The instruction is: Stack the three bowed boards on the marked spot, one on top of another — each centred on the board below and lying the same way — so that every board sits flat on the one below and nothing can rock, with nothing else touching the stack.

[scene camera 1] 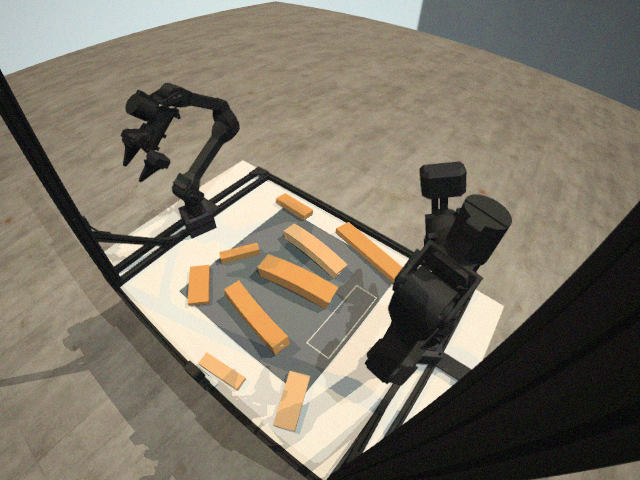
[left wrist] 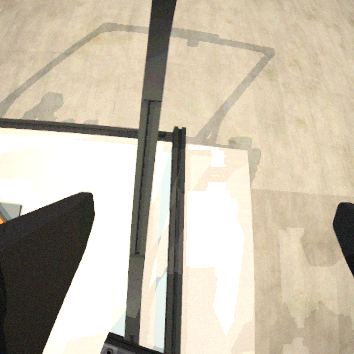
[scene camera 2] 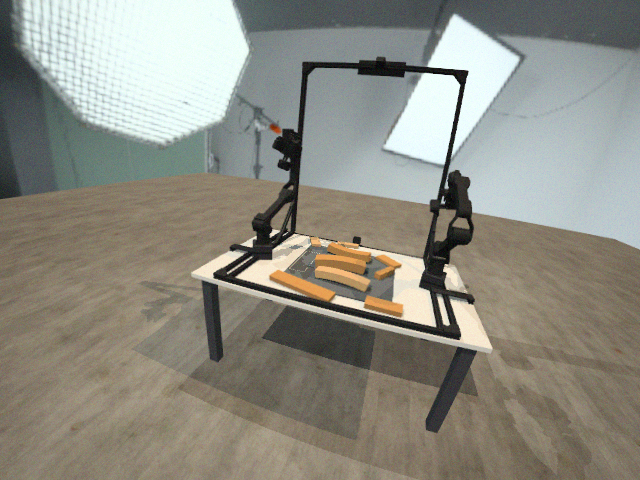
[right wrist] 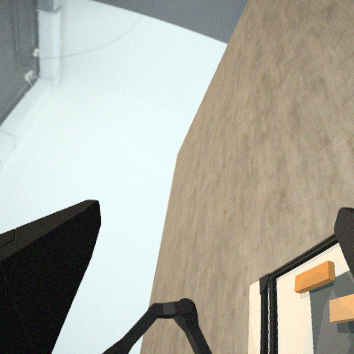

Scene:
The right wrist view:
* my right gripper: 221, 216
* marked spot: 322, 328

